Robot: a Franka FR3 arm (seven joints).
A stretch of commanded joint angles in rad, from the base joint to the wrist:
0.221 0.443 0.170 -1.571 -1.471 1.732 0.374
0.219 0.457 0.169 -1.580 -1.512 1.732 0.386
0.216 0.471 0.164 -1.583 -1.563 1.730 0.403
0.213 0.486 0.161 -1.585 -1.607 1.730 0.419
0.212 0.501 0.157 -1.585 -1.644 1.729 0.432
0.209 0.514 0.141 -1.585 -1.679 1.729 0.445
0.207 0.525 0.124 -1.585 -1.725 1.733 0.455
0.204 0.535 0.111 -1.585 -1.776 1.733 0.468
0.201 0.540 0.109 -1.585 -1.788 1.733 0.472
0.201 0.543 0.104 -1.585 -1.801 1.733 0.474
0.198 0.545 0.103 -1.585 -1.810 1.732 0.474
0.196 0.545 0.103 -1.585 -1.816 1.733 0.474
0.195 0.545 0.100 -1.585 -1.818 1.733 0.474
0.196 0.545 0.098 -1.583 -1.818 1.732 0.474
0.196 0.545 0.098 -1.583 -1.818 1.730 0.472
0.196 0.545 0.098 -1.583 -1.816 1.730 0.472
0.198 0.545 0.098 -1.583 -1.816 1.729 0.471
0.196 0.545 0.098 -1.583 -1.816 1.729 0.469
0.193 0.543 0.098 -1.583 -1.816 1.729 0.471
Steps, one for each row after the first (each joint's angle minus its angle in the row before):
-0.002 0.014 -0.001 -0.009 -0.041 0.000 0.012
-0.003 0.014 -0.005 -0.003 -0.051 -0.002 0.017
-0.003 0.015 -0.003 -0.002 -0.044 0.000 0.016
-0.001 0.015 -0.004 0.000 -0.037 -0.001 0.013
-0.003 0.013 -0.016 0.000 -0.035 0.000 0.013
-0.002 0.011 -0.017 0.000 -0.046 0.004 0.010
-0.003 0.010 -0.013 0.000 -0.051 0.000 0.013
-0.003 0.005 -0.002 0.000 -0.012 0.000 0.004
0.000 0.003 -0.005 0.000 -0.013 0.000 0.002
-0.003 0.002 -0.001 0.000 -0.009 -0.001 0.000
-0.002 0.000 0.000 0.000 -0.006 0.001 0.000
-0.001 0.000 -0.003 0.000 -0.002 0.000 0.000
0.001 0.000 -0.002 0.002 0.000 -0.001 0.000
0.000 0.000 0.000 0.000 0.000 -0.002 -0.002
0.000 0.000 0.000 0.000 0.002 0.000 0.000
0.002 0.000 0.000 0.000 0.000 -0.001 -0.001
-0.002 0.000 0.000 0.000 0.000 0.000 -0.002
-0.003 -0.002 0.000 0.000 0.000 0.000 0.002

